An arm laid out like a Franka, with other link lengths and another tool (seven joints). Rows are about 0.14 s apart.
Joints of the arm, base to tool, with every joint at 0 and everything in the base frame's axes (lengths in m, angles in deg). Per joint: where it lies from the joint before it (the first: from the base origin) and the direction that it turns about. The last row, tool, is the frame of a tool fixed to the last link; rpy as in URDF.
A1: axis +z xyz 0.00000 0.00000 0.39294
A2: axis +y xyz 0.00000 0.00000 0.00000
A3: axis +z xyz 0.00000 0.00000 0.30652
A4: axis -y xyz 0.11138 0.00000 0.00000
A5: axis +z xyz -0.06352 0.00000 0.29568
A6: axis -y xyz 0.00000 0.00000 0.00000
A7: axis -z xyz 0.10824 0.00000 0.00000
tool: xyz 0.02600 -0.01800 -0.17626 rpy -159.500 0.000 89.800
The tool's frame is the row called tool.
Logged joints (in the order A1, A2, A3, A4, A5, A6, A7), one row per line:
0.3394, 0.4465, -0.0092, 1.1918, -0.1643, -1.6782, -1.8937
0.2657, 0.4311, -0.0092, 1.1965, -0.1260, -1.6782, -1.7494
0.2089, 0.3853, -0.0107, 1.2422, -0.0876, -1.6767, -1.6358
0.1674, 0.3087, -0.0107, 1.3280, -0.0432, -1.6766, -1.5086
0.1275, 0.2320, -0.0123, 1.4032, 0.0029, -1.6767, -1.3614
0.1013, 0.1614, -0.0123, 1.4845, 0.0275, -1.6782, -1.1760
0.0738, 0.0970, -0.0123, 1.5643, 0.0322, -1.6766, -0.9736
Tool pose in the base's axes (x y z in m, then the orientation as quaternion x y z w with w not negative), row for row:
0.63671, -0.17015, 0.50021, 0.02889, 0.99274, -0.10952, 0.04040
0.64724, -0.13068, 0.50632, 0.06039, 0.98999, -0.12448, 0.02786
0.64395, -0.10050, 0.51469, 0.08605, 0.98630, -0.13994, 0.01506
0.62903, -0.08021, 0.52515, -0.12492, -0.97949, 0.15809, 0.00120
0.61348, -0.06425, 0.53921, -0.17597, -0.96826, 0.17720, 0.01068
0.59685, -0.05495, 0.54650, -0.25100, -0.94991, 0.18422, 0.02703
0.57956, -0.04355, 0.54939, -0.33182, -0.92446, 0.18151, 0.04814
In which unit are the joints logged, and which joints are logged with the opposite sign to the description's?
The joints are logged in radians. Opposite sign: A1, A4, A5, A6.
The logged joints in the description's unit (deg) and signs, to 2 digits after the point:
-19.45, 25.58, -0.53, -68.29, 9.41, 96.15, -108.50
-15.22, 24.70, -0.53, -68.55, 7.22, 96.15, -100.23
-11.97, 22.08, -0.61, -71.17, 5.02, 96.07, -93.72
-9.59, 17.69, -0.61, -76.09, 2.48, 96.06, -86.44
-7.31, 13.29, -0.70, -80.40, -0.17, 96.07, -78.00
-5.80, 9.25, -0.70, -85.06, -1.58, 96.15, -67.38
-4.23, 5.56, -0.70, -89.63, -1.84, 96.06, -55.78

